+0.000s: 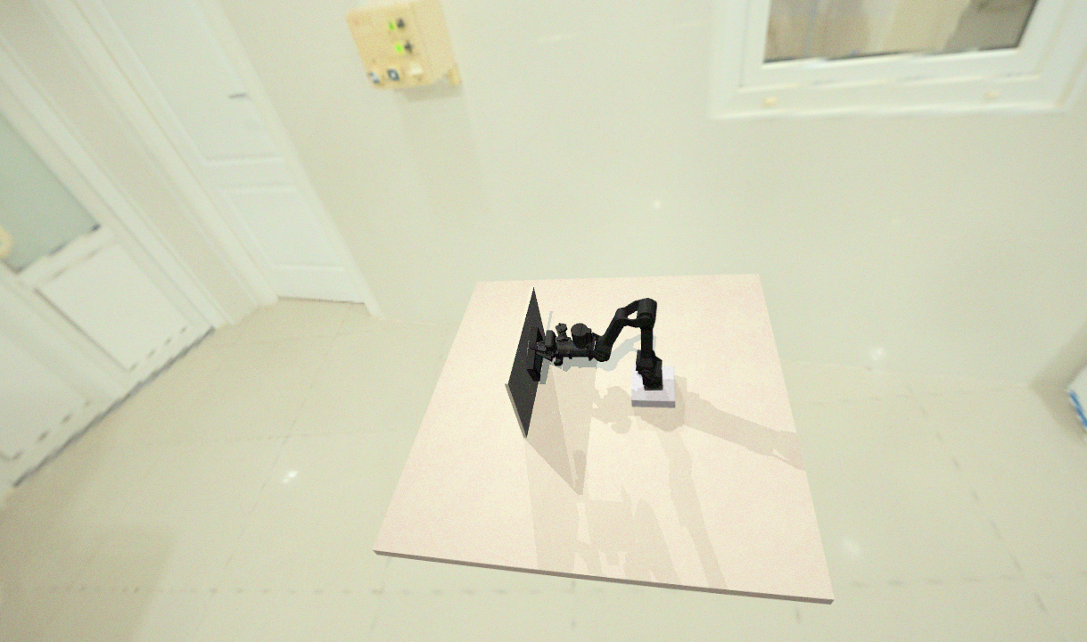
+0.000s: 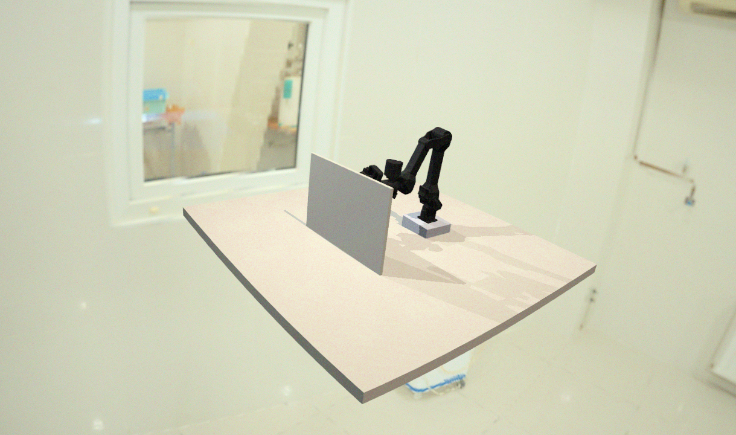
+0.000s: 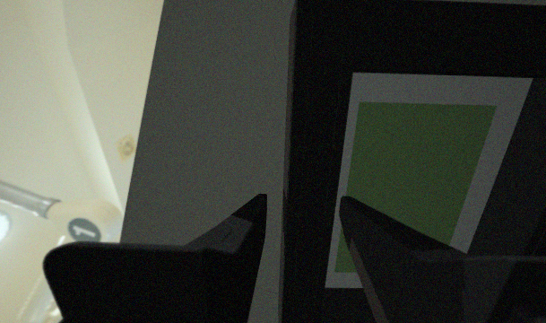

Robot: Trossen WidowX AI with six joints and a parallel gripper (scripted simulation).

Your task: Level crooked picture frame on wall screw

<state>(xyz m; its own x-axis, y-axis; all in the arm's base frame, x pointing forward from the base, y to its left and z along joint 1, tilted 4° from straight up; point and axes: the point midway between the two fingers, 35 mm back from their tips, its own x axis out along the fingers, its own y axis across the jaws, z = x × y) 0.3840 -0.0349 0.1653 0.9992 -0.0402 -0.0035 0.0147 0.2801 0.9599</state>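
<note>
Right now my gripper tip is 50 mm above the picture frame and 20 mm to the left of it. Also, from my gripper tip: wall panel 60 mm below, 10 mm ahead.
</note>
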